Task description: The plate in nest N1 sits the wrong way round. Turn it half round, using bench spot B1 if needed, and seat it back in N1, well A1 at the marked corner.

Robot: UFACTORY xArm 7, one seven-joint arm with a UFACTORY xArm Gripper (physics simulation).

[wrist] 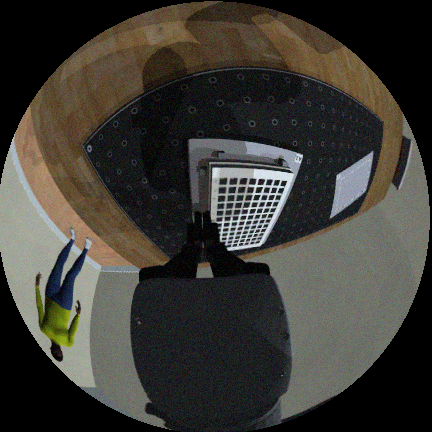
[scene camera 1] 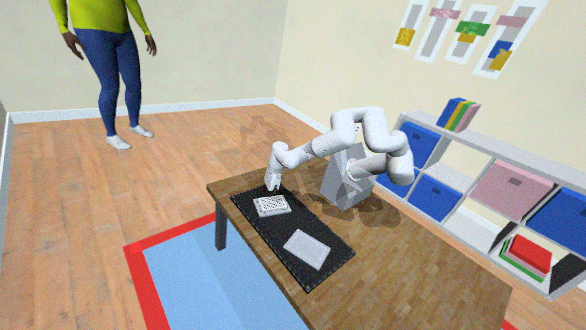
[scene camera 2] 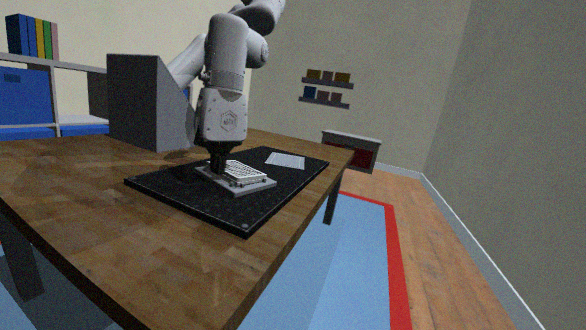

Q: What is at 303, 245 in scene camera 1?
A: A bench spot B1.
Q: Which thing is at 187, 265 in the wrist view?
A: My gripper.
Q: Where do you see a white plate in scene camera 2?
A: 235, 171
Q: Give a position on a grey nest N1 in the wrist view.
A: At 200, 149
